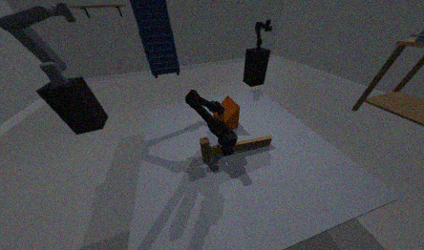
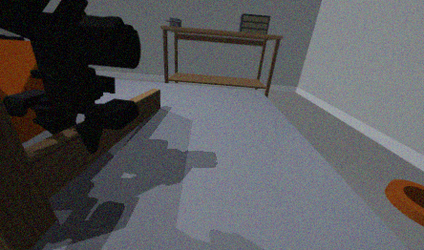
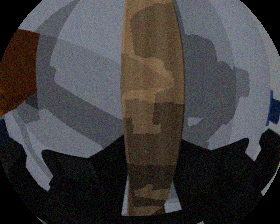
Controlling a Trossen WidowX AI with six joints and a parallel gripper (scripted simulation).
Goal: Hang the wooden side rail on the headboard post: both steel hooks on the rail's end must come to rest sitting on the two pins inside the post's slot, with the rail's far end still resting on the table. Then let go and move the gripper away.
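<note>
Now: gripper tip 120 mm to the left of the headboard post, 40 mm below it and 10 mm past it.
</note>
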